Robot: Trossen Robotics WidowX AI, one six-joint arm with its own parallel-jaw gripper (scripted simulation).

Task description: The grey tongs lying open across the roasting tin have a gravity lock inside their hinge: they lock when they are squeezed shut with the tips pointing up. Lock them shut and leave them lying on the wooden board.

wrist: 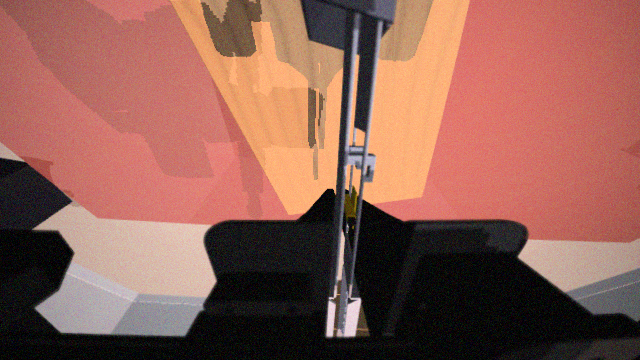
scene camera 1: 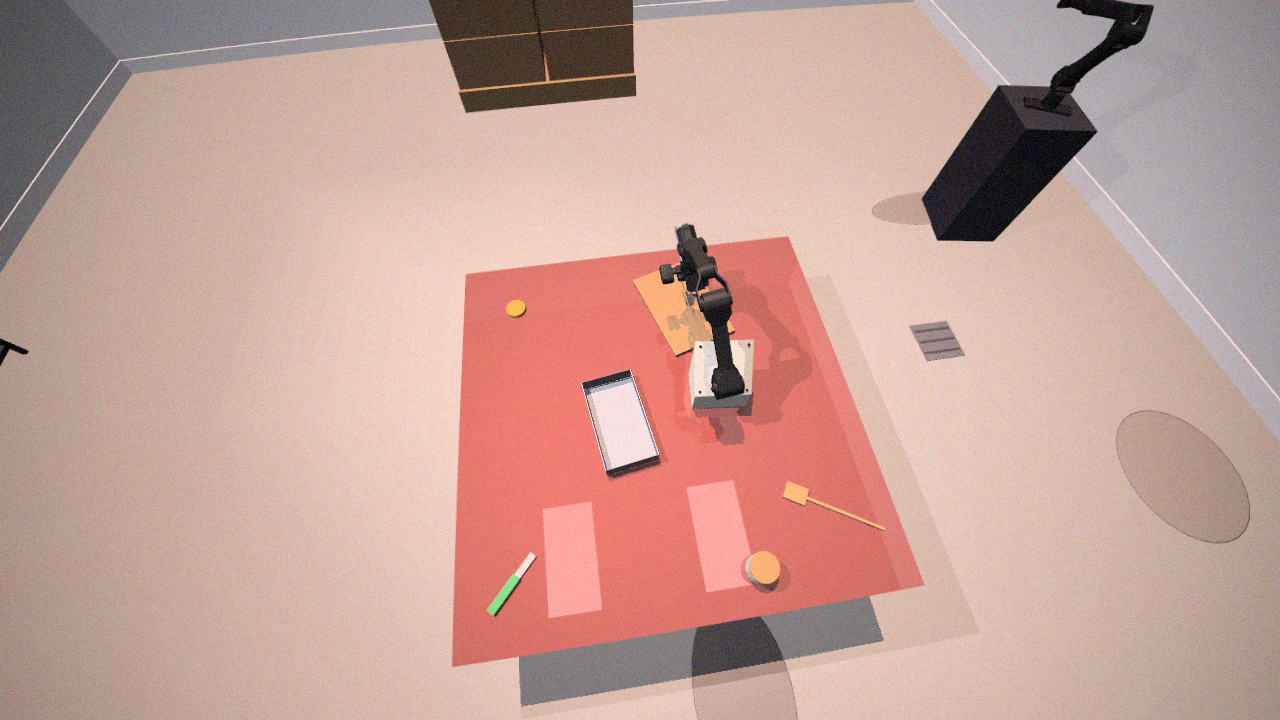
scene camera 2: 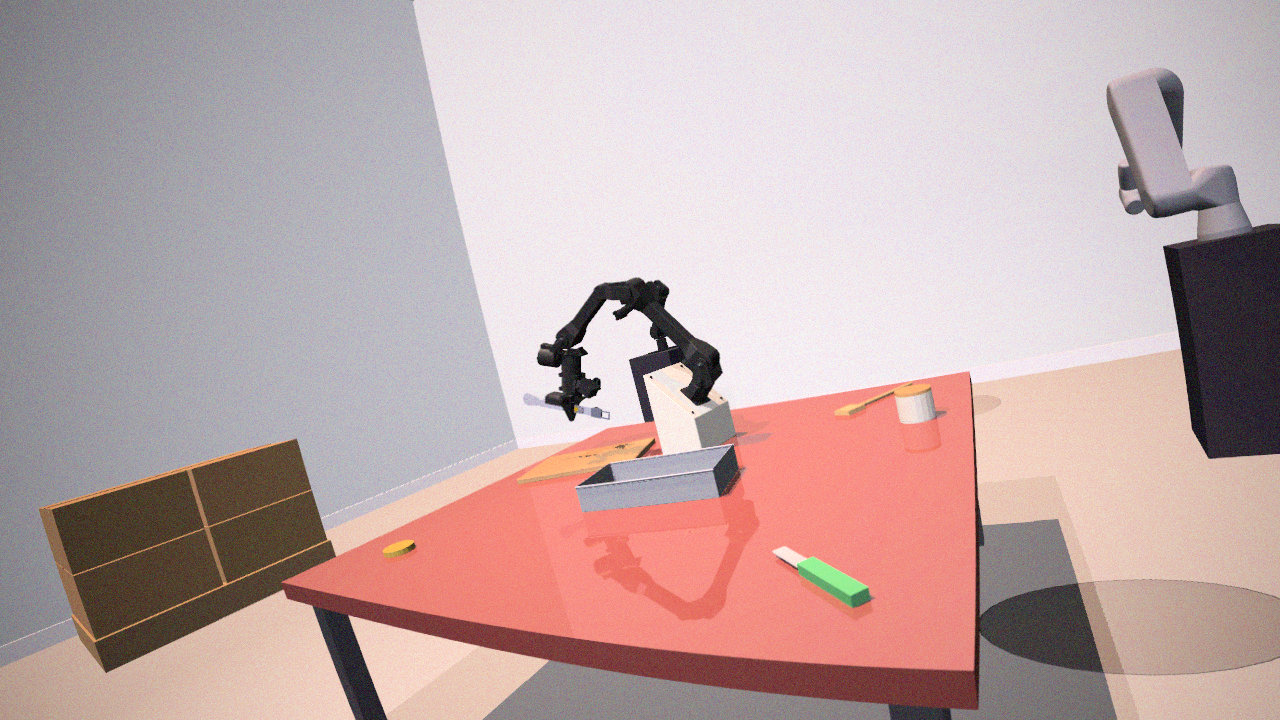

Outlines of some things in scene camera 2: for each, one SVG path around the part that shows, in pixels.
My gripper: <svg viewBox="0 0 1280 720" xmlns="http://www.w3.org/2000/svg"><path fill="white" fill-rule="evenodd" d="M561 370L561 373L558 373L558 377L561 377L561 386L558 387L558 391L563 393L554 391L545 396L545 404L562 407L568 421L572 422L576 416L574 405L579 406L580 402L585 398L590 399L596 396L598 390L601 390L601 380L598 377L592 380L587 379L585 373L581 372L581 370L574 372Z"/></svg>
A green-handled tool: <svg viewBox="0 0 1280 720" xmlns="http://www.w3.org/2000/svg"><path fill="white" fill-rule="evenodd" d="M772 551L775 555L780 556L783 560L798 568L801 577L803 576L809 582L823 589L823 591L849 605L849 607L854 608L870 600L869 587L815 557L806 558L786 546Z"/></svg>
